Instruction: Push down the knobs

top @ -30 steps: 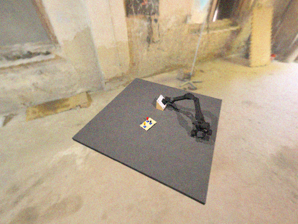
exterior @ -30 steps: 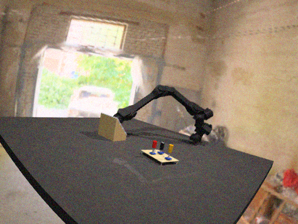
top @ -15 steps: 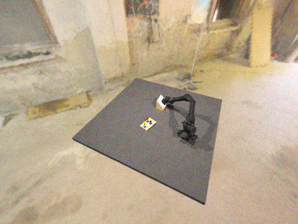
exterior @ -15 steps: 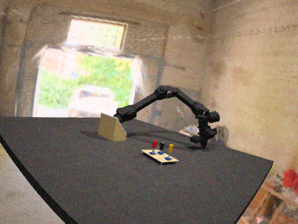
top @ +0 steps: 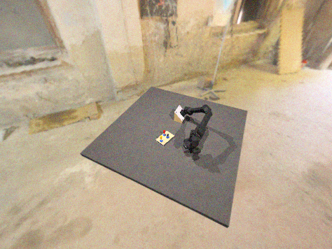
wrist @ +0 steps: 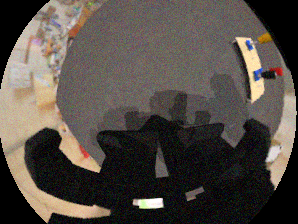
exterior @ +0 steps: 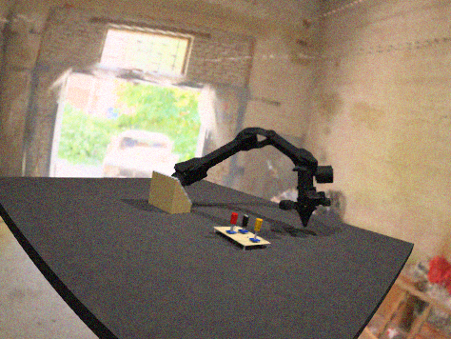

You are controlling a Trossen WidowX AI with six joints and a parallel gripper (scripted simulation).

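The black knob lies 27 cm to the right of my gripper tip, 9 cm behind it and 3 cm above it. Round my gripper tip: yellow knob (30 cm to the right, 4 cm above, 2 cm behind).
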